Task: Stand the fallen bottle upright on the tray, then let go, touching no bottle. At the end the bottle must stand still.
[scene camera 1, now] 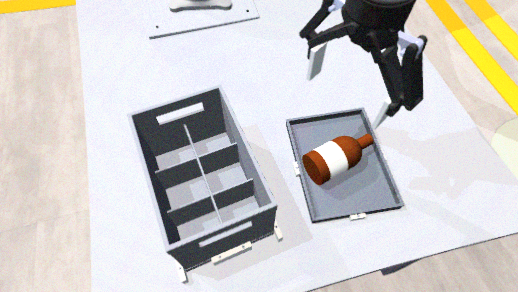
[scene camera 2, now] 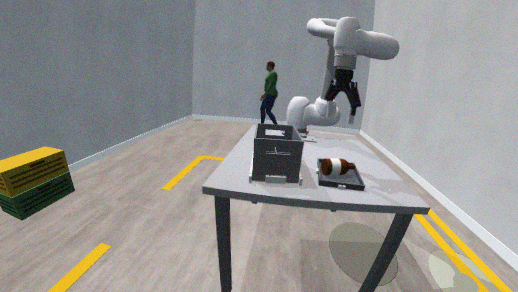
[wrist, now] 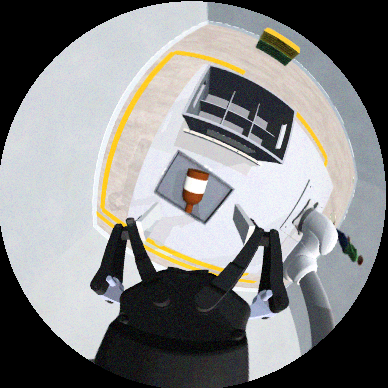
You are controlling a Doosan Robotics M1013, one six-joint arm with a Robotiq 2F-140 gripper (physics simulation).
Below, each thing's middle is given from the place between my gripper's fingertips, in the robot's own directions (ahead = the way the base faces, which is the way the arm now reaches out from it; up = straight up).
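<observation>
There is the brown bottle (scene camera 1: 335, 157), and my gripper is 40 mm to the right of it and 210 mm above it.
</observation>
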